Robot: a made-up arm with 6 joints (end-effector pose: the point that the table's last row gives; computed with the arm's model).
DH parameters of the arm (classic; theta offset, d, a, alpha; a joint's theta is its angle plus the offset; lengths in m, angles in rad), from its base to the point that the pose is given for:
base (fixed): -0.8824 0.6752 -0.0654 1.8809
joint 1: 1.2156 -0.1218 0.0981 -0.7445
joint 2: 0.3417 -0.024 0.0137 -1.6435
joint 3: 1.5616 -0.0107 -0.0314 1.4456
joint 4: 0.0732 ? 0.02 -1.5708
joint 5: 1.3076 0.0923 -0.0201 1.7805
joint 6: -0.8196 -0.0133 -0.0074 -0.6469
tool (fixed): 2.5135 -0.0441 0 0
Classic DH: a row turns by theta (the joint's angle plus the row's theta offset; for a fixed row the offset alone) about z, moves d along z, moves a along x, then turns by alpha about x.
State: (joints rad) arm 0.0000 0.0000 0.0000 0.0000 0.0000 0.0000
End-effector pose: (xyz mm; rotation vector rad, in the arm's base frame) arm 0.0 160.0 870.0 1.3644 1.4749 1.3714
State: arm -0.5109 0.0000 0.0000 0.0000 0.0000 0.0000
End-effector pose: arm 50.7 94.2 878.3 1.7936 1.6029 1.6560
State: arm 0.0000 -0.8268 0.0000 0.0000 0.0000 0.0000
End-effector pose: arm 0.0 82.6 906.2 1.8291 0.9080 2.0985
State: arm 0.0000 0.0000 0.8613 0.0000 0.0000 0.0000
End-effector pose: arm 61.8 150.1 912.5 2.0790 2.0611 0.9162
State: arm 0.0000 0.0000 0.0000 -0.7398 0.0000 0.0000
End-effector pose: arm 71.1 163.4 870.0 1.6724 0.8169 0.8831
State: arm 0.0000 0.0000 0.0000 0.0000 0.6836 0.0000
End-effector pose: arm 32.4 160.0 901.1 1.9478 1.8876 0.9317
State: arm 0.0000 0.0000 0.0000 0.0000 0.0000 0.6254
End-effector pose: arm 0.7 148.3 857.7 1.4838 1.1531 2.0689
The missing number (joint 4, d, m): 0.0278
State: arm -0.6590 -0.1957 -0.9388 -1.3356 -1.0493 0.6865
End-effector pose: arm 160.7 68.4 781.3 0.7539 -0.4366 0.9951
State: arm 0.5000 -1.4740 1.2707 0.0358 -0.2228 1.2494
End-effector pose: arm -4.7 56.6 892.3 -1.1077 0.1622 -1.4789
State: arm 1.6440 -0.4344 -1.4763 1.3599 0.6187 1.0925
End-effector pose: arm 15.6 120.1 671.0 -0.5123 1.7386 0.4642
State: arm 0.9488 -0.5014 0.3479 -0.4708 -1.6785 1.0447
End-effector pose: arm 38.9 192.4 783.3 -0.9143 0.5739 1.8152
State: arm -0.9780 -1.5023 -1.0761 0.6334 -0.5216 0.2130
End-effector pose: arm 84.8 66.8 832.6 1.5314 -0.9087 1.7283
